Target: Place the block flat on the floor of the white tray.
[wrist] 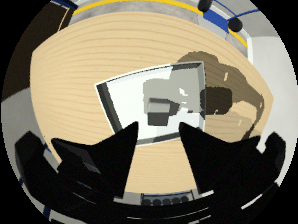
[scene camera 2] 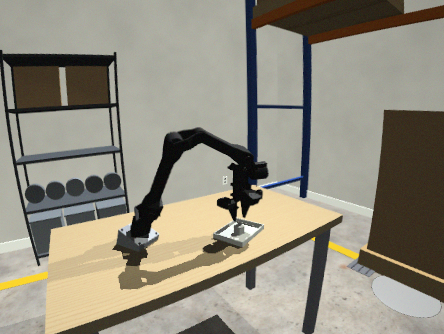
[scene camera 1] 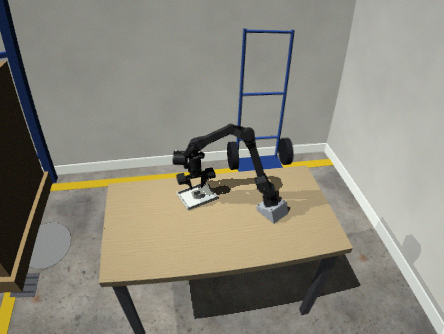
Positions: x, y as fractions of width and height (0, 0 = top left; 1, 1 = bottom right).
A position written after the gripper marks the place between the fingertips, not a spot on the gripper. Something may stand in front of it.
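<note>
A white tray (scene camera 2: 0.51, 0.70) is part of the scene, and the wrist view shows the tray too (wrist: 0.42, 0.44). With it is the gripper (scene camera 2: 0.54, 0.66), which the wrist view also shows (wrist: 0.54, 0.56).
</note>
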